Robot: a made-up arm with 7 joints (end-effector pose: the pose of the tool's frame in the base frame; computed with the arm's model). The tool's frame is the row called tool.
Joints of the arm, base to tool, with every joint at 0 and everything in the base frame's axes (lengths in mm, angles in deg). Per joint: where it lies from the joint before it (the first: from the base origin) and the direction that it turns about. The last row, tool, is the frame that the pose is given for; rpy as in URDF.
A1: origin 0 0 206.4 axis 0 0 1
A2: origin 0 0 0 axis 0 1 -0.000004
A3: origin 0 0 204.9 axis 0 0 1
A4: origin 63.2 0 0 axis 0 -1 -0.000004
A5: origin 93 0 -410.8 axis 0 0.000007 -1
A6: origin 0 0 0 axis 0 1 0.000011
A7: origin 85.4 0 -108.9 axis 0 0.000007 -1
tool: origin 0 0 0 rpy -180 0 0
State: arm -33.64 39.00 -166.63 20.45 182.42 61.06 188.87
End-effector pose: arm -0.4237 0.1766 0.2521 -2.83 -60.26 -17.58
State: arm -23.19 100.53 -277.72 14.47 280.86 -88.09 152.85
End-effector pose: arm 0.0411 0.2742 0.2950 21.55 3.49 117.72
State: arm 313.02 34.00 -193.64 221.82 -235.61 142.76 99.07
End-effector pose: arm 0.1670 -0.4445 0.3597 173.77 -62.12 168.39
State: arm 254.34 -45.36 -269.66 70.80 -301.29 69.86 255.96
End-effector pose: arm 0.5870 -0.0551 0.2181 171.16 -9.47 72.02
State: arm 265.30 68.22 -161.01 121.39 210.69 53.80 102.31
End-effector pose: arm -0.1638 -0.3760 0.8390 -48.22 28.82 -136.41
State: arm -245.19 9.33 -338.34 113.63 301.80 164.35 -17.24
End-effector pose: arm -0.2121 0.3603 0.5111 123.01 42.95 83.06
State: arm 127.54 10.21 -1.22 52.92 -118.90 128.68 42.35
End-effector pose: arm -0.1950 0.4695 0.2049 43.64 -7.34 121.81
